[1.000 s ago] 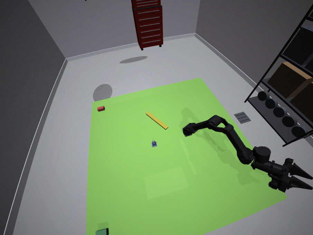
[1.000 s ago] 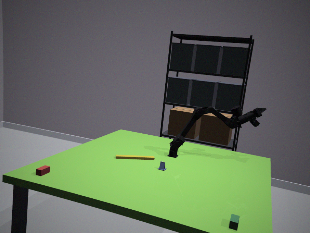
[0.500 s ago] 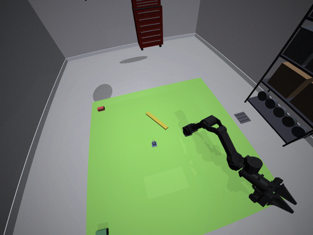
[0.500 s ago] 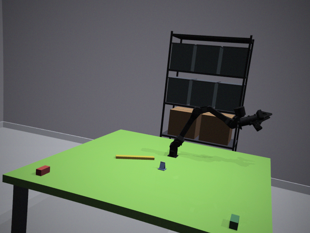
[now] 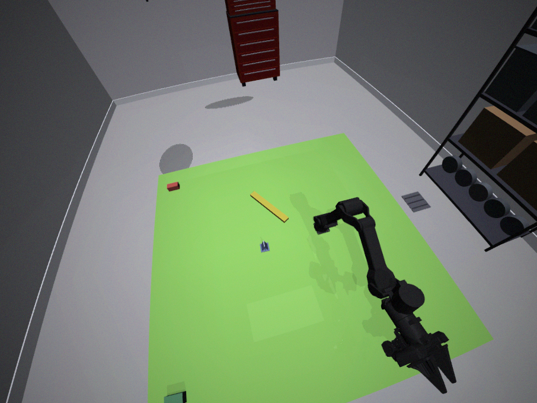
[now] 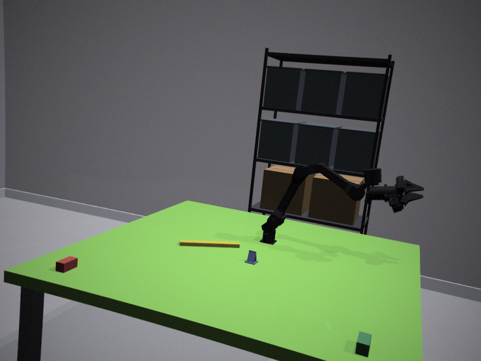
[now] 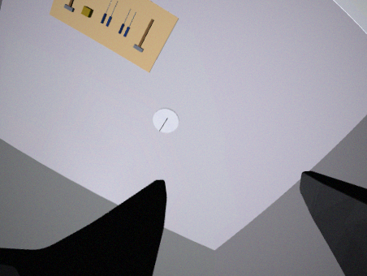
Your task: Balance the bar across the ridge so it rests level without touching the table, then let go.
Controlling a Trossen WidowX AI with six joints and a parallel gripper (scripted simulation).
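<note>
Now: gripper tip 81 cm to the left of the yellow bar, 33 cm above it and 23 cm short of it. From my gripper tip the other things lie so: red block 111 cm to the right, 75 cm ahead, 32 cm below; green block 75 cm ahead, 32 cm below, 11 cm to the right.
</note>
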